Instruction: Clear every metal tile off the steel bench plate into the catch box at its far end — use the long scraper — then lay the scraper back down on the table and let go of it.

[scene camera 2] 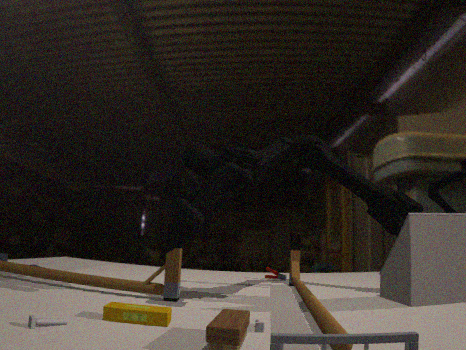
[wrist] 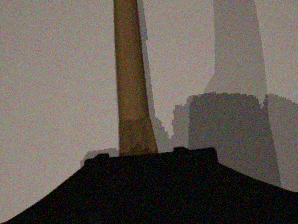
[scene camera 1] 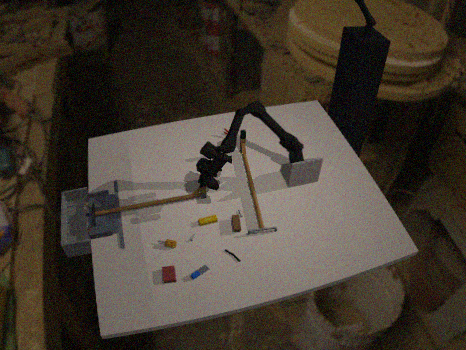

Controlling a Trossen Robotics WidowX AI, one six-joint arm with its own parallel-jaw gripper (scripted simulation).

Observation:
In view: the gripper (wrist: 141, 160) and a yellow block (scene camera 2: 148, 315).
The wrist view does not show the yellow block: it is out of frame.

